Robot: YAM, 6 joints.
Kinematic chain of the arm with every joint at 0, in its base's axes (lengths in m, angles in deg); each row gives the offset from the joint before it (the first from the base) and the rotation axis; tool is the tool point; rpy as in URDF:
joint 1: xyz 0 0 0.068 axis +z
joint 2: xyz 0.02 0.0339 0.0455 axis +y
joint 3: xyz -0.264 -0.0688 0 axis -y
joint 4: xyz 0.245 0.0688 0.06 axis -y
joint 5: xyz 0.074 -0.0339 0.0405 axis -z
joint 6: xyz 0.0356 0 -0.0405 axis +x
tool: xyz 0 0 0 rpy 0 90 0
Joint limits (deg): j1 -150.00..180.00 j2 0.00..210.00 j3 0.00..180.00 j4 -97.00..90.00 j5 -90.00..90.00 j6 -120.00..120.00
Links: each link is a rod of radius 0.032 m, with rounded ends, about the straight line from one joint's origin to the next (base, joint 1, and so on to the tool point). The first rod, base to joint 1, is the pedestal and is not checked.
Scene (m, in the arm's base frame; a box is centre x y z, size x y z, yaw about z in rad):
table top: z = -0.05
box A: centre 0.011 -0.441 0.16 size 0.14 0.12 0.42 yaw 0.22
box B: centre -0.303 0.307 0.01 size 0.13 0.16 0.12 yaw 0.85
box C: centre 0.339 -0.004 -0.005 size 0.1 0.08 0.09 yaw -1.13
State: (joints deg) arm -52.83 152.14 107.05 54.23 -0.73 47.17
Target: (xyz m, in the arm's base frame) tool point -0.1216 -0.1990 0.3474
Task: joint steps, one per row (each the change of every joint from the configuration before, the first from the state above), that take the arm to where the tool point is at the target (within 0.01 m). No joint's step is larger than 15 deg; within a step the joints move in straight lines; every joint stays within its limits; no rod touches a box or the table.
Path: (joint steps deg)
1: -0.21 -13.39 -2.82 5.11 2.71 0.08
2: -0.22 -13.40 -2.82 5.11 2.71 0.08
3: -0.21 -13.39 -2.82 5.11 2.72 0.08
4: -0.21 -13.39 -2.82 5.11 2.71 0.07
5: -0.21 -13.40 -2.81 5.11 2.71 0.08
6: -0.22 -13.39 -2.82 5.11 2.71 0.08
7: -0.21 -13.40 -2.82 5.11 2.72 0.08
8: -13.04 2.09 -10.74 -1.50 -1.11 -0.11
9: -13.03 2.08 -10.74 -1.50 -1.10 -0.11
10: -13.04 2.09 -10.74 -1.50 -1.10 -0.11
11: -13.03 2.08 -10.74 -1.49 -1.10 -0.11
12: -13.04 2.09 -10.74 -1.50 -1.10 -0.11

